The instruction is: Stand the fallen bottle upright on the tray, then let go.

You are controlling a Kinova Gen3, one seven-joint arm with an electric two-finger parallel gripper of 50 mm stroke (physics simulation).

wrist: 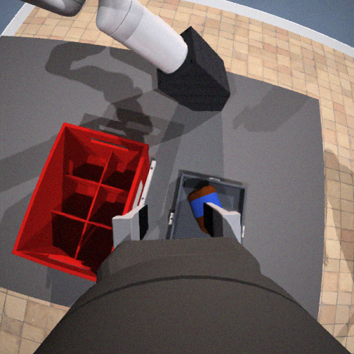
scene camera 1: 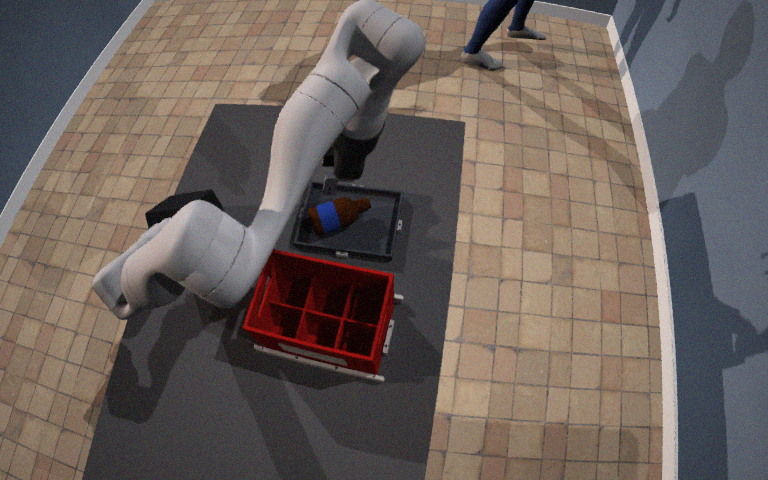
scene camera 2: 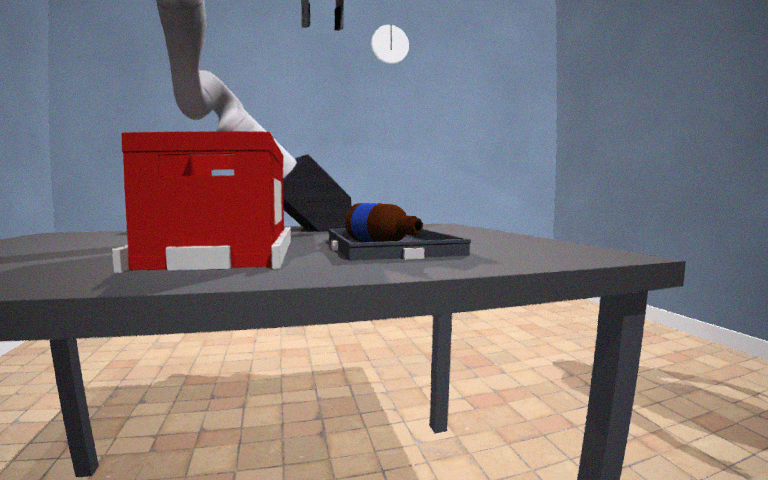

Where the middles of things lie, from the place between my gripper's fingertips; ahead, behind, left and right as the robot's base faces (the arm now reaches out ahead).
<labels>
Right now my hand is 40 mm past the red crate (scene camera 2: pixel 171 198), 160 mm to the left of it and 280 mm above it. Round my hand: brown bottle (scene camera 2: pixel 373 222) 30 mm behind, 120 mm to the left, 330 mm below; dark tray (scene camera 1: pixel 373 235) 120 mm to the left, 360 mm below.
</labels>
